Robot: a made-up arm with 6 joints.
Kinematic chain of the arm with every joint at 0, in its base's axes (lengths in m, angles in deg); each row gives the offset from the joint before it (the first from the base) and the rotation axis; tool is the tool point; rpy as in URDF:
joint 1: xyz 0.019 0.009 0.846 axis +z
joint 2: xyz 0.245 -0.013 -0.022 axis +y
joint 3: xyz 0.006 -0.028 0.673 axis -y
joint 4: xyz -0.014 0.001 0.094 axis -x
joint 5: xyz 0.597 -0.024 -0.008 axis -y
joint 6: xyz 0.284 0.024 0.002 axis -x
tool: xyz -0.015 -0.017 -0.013 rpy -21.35 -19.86 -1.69
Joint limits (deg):
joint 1: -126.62..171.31
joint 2: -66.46..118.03
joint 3: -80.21..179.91
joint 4: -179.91..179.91
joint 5: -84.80..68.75
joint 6: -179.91..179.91
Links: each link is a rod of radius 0.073 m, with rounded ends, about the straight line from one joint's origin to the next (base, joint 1, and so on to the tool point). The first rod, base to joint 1, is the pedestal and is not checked.
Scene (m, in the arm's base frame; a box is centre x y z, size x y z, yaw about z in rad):
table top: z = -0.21
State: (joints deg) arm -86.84 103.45 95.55 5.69 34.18 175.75
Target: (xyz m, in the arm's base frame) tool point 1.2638 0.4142 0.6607
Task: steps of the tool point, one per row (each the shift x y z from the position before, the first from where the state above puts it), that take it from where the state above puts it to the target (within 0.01 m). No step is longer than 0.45 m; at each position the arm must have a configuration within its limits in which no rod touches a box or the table.
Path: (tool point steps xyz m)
1: 0.4359 0.0642 -0.0280
2: 0.3993 0.1957 -0.0285
3: 0.3181 0.3083 -0.0273
4: 0.2027 0.3876 -0.0246
5: 0.0665 0.4211 -0.0187
6: -0.0715 0.4053 -0.0106
7: -0.1924 0.3419 0.0005

